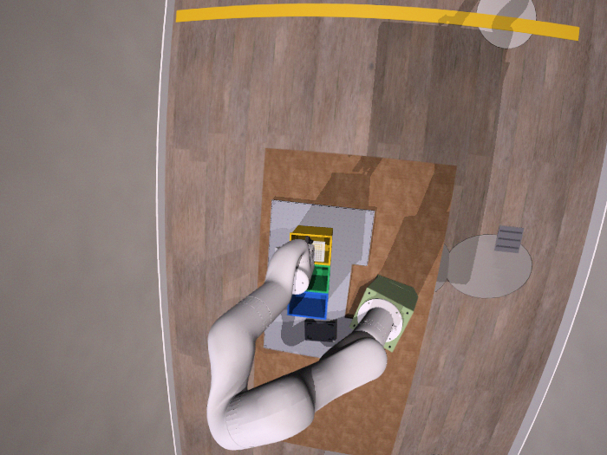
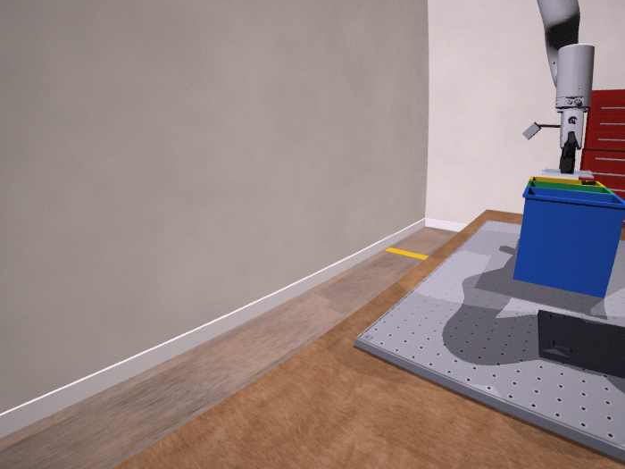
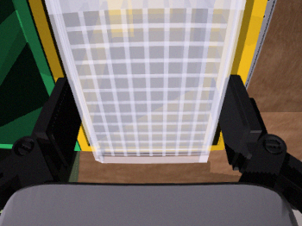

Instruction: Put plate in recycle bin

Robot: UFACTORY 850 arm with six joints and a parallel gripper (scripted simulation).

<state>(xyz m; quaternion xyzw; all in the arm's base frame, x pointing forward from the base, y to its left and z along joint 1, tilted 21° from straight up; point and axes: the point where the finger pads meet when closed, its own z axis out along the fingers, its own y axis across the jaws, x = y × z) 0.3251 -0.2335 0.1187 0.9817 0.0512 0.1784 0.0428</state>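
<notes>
My hand is 1 cm above the 96-well plate. The rest, counted from my hand: yellow bin: 12 cm below; green bin: 13 cm to the left, 12 cm below, 1 cm behind; blue bin: 26 cm to the left, 12 cm below, 2 cm behind.
</notes>
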